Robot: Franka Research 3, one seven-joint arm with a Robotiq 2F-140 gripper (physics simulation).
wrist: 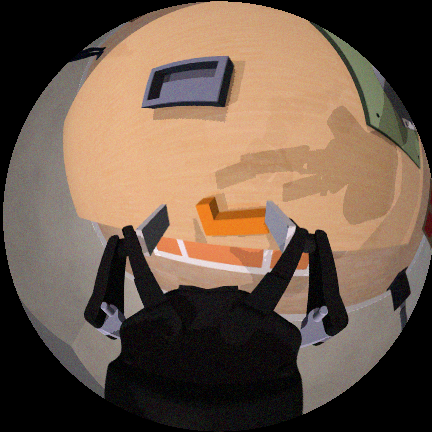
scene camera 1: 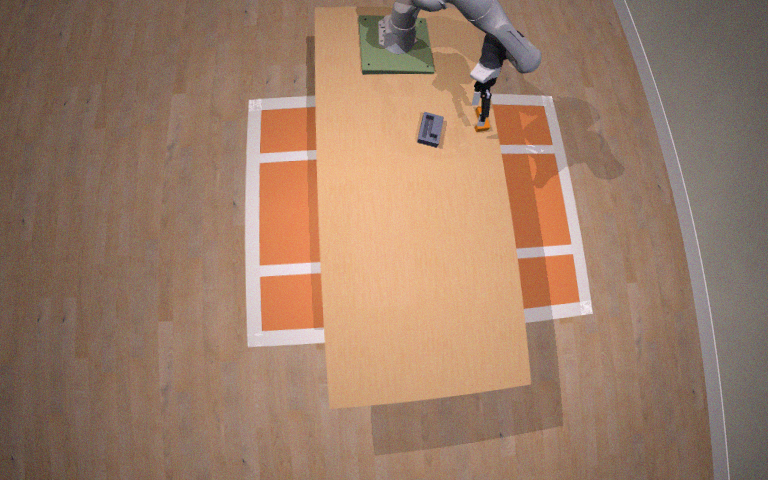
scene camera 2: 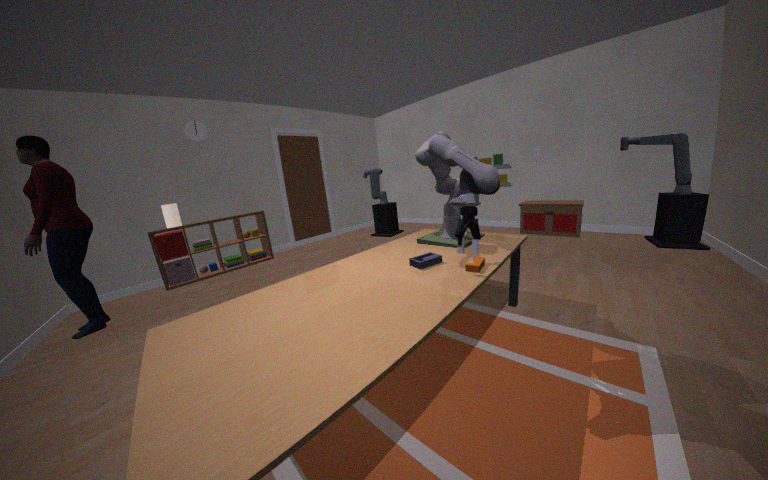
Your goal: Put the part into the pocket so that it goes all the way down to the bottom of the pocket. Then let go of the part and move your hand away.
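The orange L-shaped part [scene camera 1: 481, 127] [scene camera 2: 474, 264] [wrist: 235, 226] lies on the table near its long edge, its short raised leg toward the left in the wrist view. The blue-grey block with the pocket [scene camera 1: 438, 125] [scene camera 2: 425, 260] [wrist: 223, 82] sits apart from it, farther in on the table; its pocket opens upward and holds no part. My gripper [scene camera 1: 479, 110] [scene camera 2: 467, 249] [wrist: 215, 212] is open and empty above the part. In the wrist view, the right fingertip covers the right end of the part. Some of the part is hidden under the fingers in scene camera 1.
The green base plate [scene camera 1: 396, 63] [scene camera 2: 433, 240] [wrist: 357, 75] of the arm stands on the table [scene camera 1: 419, 254] [scene camera 2: 283, 328] [wrist: 280, 45]. The table's long edge runs close beside the part. A person [scene camera 2: 53, 198] stands at the far left of scene camera 2, away from the table.
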